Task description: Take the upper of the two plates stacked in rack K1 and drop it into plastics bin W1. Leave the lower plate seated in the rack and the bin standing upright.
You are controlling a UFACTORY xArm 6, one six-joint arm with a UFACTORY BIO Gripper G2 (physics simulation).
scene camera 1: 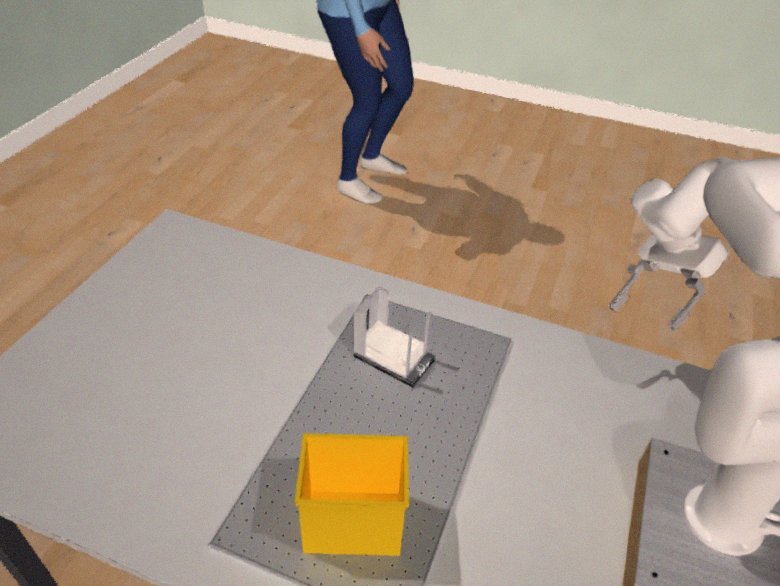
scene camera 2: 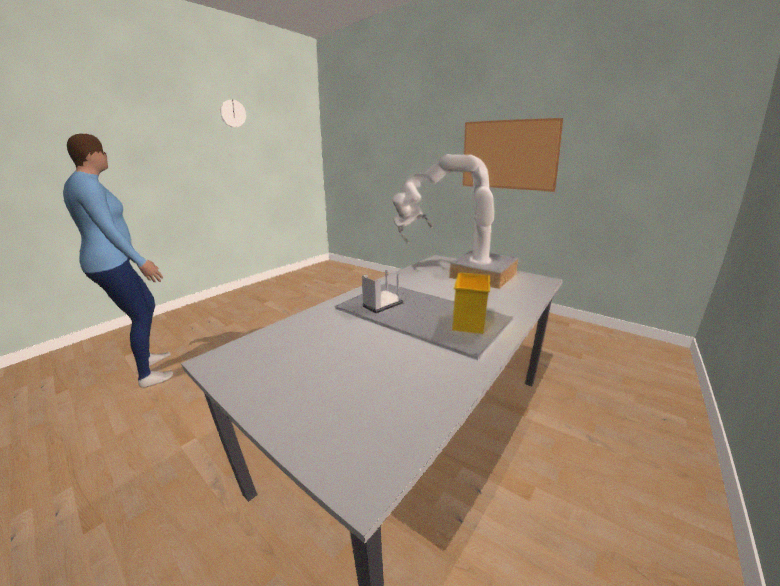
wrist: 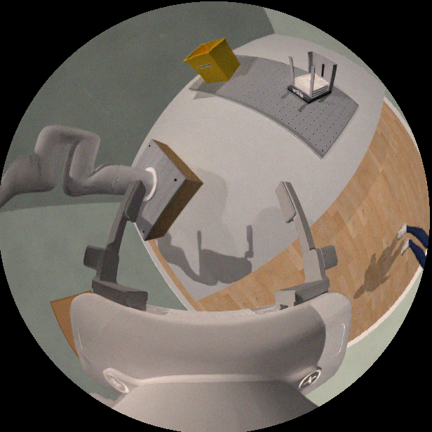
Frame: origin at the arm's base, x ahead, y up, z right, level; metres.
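Where they show: hand, tool point: (scene camera 1: 647, 309) (scene camera 2: 418, 233); arm's base, link origin: (scene camera 1: 722, 519) (scene camera 2: 480, 260).
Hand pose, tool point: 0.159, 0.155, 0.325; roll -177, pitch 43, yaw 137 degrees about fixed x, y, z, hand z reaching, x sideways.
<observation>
Things, the pixels of their top centre, and the offset from my tool point, as dx, dy, dz. Level surfaces: height alone.
- Rack K1, top centre: (scene camera 1: 397, 312) (scene camera 2: 382, 274) +0.488, -0.092, -0.061
- yellow plastics bin W1, top centre: (scene camera 1: 353, 468) (scene camera 2: 473, 281) +0.464, -0.060, -0.462
- perforated board, surface height: dy -0.240
- grey table, surface height: dy -0.253
Rack K1 (scene camera 1: 360, 330) (scene camera 2: 371, 293) (wrist: 330, 75) stands upright on the perforated grey board, with tall side pieces and thin posts. White plates (scene camera 1: 394, 347) (scene camera 2: 389, 298) (wrist: 305, 82) lie flat and stacked low inside it; the line between upper and lower plate is hard to make out. The yellow plastics bin W1 (scene camera 1: 353, 529) (scene camera 2: 470, 311) (wrist: 221, 65) stands upright on the same board, open at the top; its visible inside is empty in scene camera 1. My gripper (scene camera 1: 645, 316) (scene camera 2: 418, 233) (wrist: 210, 186) is wide open and empty, high up and well away from rack and bin.
The perforated board (scene camera 1: 378, 409) (scene camera 2: 422, 321) (wrist: 265, 95) lies on the grey table (scene camera 1: 157, 352) (scene camera 2: 327, 378) (wrist: 200, 120). The arm's base stands on a wooden-sided block (scene camera 1: 668, 504) (scene camera 2: 505, 274) (wrist: 185, 200). A person (scene camera 1: 381, 81) (scene camera 2: 107, 226) (wrist: 417, 242) stands on the floor beyond the table's edge.
</observation>
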